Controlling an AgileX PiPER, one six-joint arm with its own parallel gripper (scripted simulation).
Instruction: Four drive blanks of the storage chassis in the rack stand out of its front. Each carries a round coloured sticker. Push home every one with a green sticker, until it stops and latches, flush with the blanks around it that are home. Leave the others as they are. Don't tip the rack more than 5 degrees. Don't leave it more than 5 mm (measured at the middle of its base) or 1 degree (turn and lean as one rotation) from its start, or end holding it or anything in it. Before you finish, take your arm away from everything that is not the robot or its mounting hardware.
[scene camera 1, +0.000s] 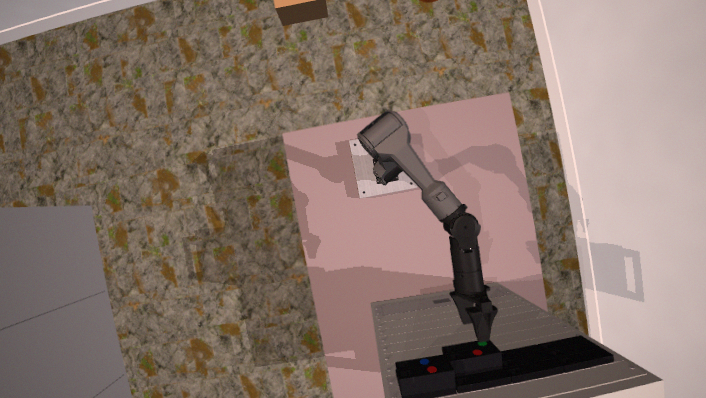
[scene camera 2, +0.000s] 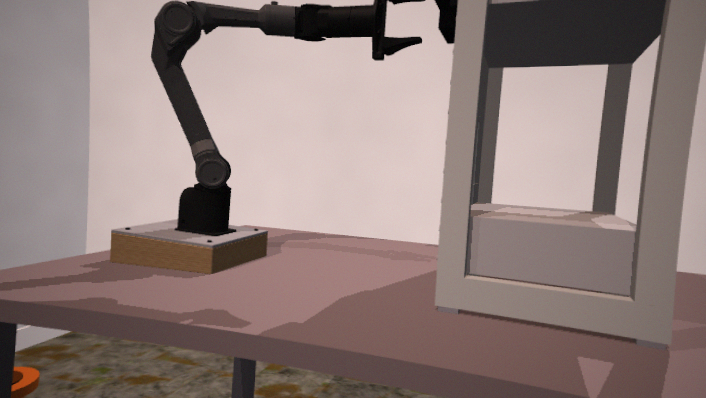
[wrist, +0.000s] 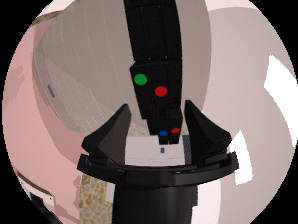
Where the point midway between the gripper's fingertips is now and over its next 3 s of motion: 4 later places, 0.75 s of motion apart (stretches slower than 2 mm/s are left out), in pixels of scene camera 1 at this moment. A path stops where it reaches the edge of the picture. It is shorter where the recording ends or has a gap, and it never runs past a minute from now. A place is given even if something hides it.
My gripper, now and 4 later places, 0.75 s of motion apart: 475, 331; 462, 335; 445, 339; 437, 342; 430, 344
